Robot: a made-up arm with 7 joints.
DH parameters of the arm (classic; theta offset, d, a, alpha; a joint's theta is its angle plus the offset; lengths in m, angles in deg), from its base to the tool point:
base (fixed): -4.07 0 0 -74.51
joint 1: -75.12 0.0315 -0.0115 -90
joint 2: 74 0 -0.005 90
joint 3: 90 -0.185 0.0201 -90
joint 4: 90 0.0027 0.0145 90
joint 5: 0 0.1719 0 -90
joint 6: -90 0 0.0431 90
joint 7: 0 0 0 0
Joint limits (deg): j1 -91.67..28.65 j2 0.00..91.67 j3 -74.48..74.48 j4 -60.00..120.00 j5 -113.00..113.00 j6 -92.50..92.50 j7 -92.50..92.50
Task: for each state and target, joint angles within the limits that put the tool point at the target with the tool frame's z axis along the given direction. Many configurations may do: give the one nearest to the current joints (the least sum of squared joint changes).
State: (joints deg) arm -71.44 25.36 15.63 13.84 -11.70 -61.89 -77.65
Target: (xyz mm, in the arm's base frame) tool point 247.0 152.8 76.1 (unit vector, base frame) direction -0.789 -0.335 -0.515
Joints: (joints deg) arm -64.31 27.85 31.11 5.58 -6.38 -70.41 -77.65
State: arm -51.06 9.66 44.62 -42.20 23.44 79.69 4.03
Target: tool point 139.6 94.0 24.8 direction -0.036 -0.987 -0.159
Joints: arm -5.44 49.11 23.22 -59.26 51.13 23.64 4.03
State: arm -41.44 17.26 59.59 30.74 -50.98 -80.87 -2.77
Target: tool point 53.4 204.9 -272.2 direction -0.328 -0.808 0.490
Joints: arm -20.84 0.16 74.21 31.65 -64.32 -92.50 -2.77
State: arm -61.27 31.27 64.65 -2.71 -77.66 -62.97 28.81
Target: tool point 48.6 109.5 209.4 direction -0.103 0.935 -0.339
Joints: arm -91.67 58.52 22.36 -35.54 -106.48 -34.06 28.81
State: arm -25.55 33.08 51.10 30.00 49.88 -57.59 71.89
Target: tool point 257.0 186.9 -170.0 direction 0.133 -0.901 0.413
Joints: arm -32.31 9.89 44.32 17.45 66.91 -24.53 71.89
